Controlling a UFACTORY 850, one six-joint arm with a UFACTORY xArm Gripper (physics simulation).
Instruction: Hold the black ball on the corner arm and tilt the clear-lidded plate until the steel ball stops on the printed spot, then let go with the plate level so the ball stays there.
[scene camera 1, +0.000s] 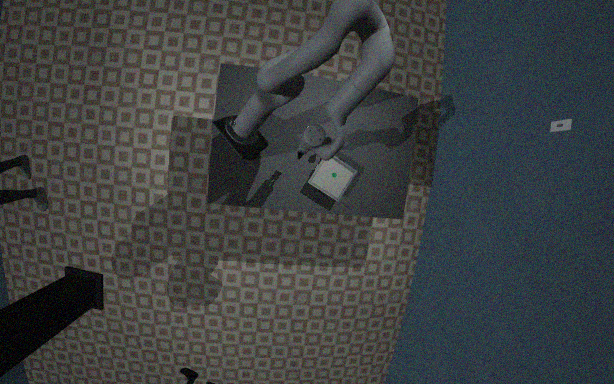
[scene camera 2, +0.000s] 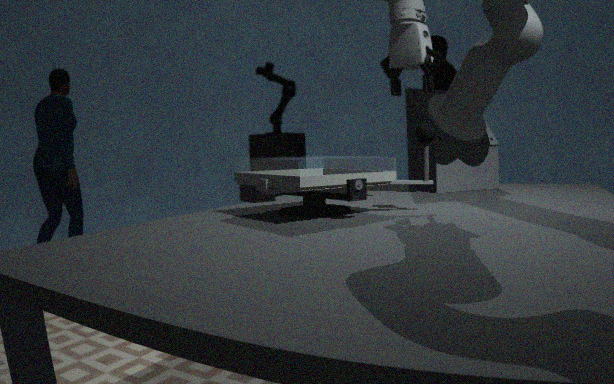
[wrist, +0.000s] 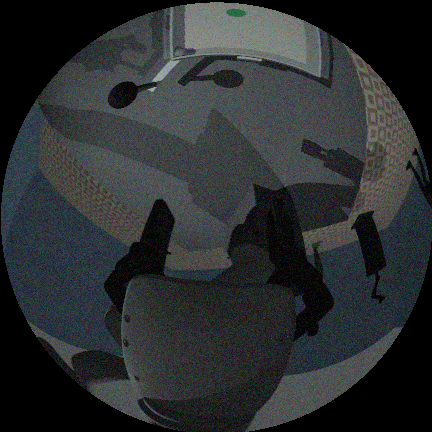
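The clear-lidded plate (scene camera 1: 325, 183) (scene camera 2: 345, 178) (wrist: 260, 37) looks level on its stand. Its green printed spot (scene camera 1: 334, 175) (wrist: 236, 12) is bare. A small grey blob, apparently the steel ball (wrist: 185, 51), lies in the plate's corner by the corner arm. The white corner arm (scene camera 2: 412, 182) (wrist: 164, 75) reaches out from that corner, and the black ball (scene camera 2: 424, 131) (wrist: 122, 95) stands on a thin post at its end. In scene camera 1 the robot arm hides the black ball. My gripper (scene camera 2: 411, 86) (wrist: 217, 208) is open and empty, higher than the black ball and apart from it.
The plate's stand is on the grey table (scene camera 1: 380, 205) (scene camera 2: 200, 290), along with my arm's base (scene camera 1: 242, 142). A dark pedestal (scene camera 2: 277, 150) with a small black arm and a person (scene camera 2: 56, 130) are beyond the table. A person's legs (scene camera 1: 37, 195) show at the left in scene camera 1.
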